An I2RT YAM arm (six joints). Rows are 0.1 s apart.
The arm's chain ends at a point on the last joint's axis. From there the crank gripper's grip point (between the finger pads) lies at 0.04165 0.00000 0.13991 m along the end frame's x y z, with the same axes.
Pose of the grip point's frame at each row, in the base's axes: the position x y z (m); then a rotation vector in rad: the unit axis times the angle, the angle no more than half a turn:
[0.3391 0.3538 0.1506 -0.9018 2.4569 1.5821]
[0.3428 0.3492 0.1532 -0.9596 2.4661 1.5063]
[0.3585 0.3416 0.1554 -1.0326 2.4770 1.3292]
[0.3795 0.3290 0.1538 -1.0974 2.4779 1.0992]
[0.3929 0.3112 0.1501 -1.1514 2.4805 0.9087]
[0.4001 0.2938 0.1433 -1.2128 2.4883 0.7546]
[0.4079 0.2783 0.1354 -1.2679 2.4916 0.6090]
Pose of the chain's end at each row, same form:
[0.4066 0.2522 0.2307 -0.9018 2.4569 1.5821]
[0.4086 0.2523 0.2404 -0.9596 2.4661 1.5063]
[0.4155 0.2533 0.2567 -1.0326 2.4770 1.3292]
[0.4220 0.2524 0.2706 -1.0974 2.4779 1.0992]
[0.4238 0.2470 0.2775 -1.1514 2.4805 0.9087]
[0.4235 0.2423 0.2779 -1.2128 2.4883 0.7546]
[0.4240 0.2394 0.2752 -1.2679 2.4916 0.6090]

